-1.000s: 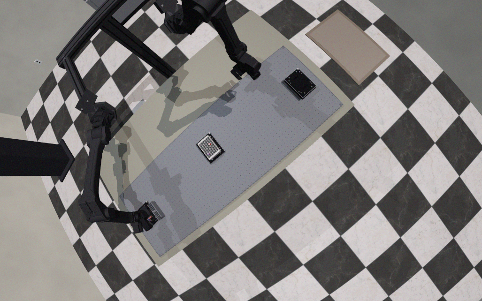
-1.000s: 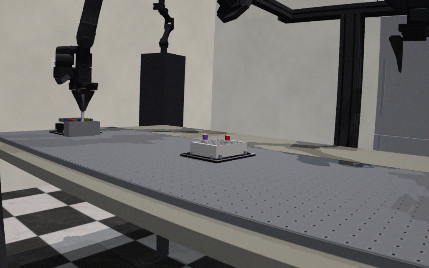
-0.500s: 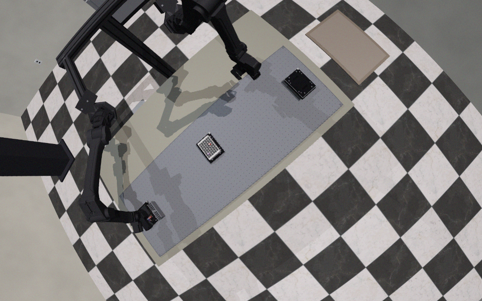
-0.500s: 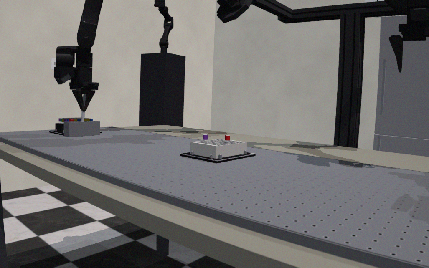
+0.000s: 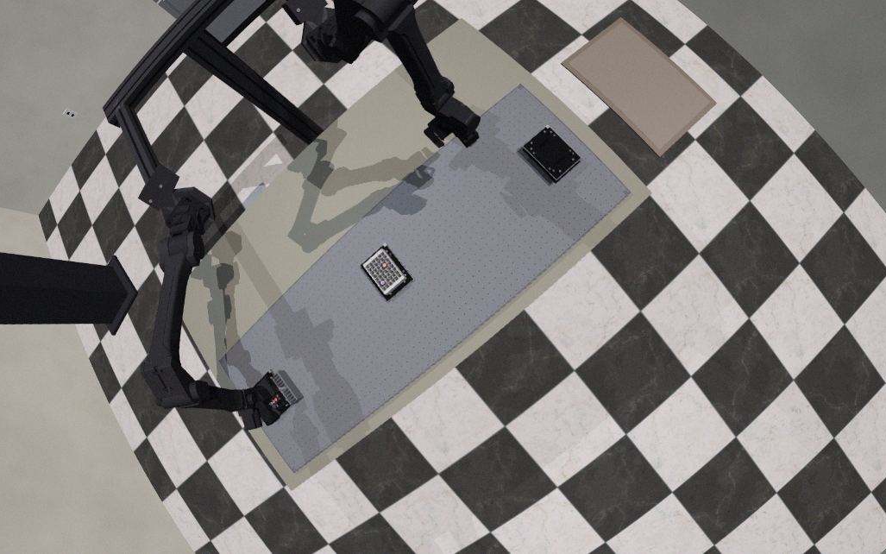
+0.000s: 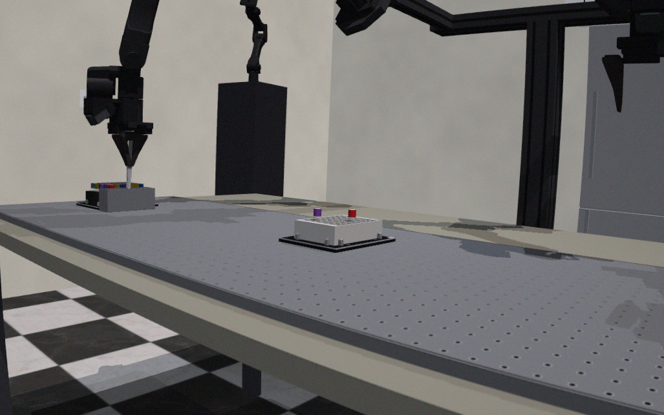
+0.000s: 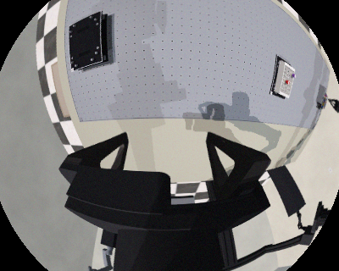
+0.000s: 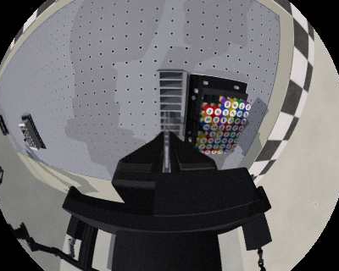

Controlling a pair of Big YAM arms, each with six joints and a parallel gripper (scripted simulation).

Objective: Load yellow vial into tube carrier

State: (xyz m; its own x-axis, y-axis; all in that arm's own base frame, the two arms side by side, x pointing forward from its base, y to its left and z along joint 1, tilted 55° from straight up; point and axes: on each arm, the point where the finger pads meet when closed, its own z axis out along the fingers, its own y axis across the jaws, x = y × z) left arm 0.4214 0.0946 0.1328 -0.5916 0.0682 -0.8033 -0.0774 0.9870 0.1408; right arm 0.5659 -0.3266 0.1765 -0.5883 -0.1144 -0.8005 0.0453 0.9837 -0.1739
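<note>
Right now my right hand is 90 mm above the grey holder H1 and 10 mm to the left of it. Round my right hand: white tube carrier TC: 560 mm to the left, 90 mm below, 10 mm ahead.
</note>
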